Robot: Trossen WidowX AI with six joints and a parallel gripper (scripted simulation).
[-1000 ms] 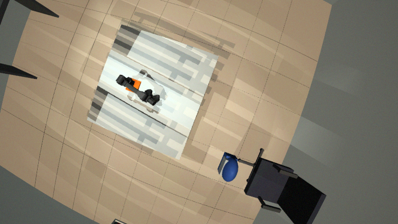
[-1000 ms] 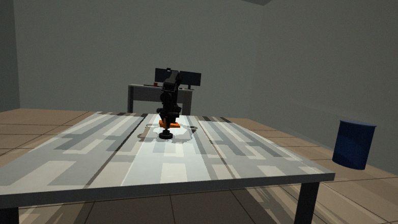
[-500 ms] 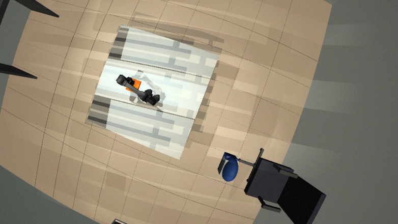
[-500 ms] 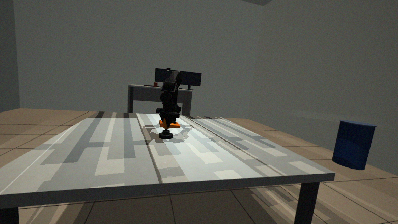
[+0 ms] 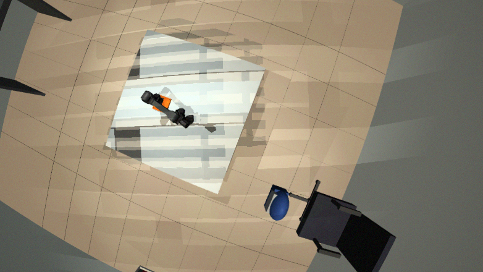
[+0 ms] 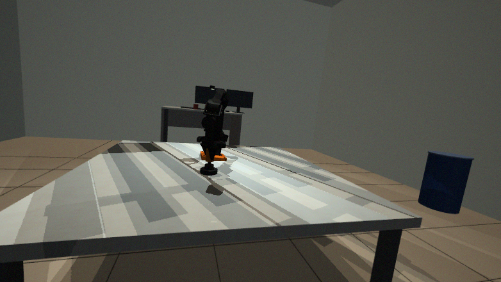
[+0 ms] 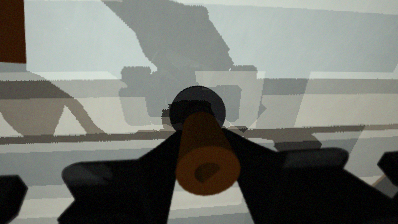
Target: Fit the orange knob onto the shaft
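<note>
Now: gripper tip 2 cm below the orange knob. The rest, counted from my gripper tip: round dark pedestal (4 cm below).
</note>
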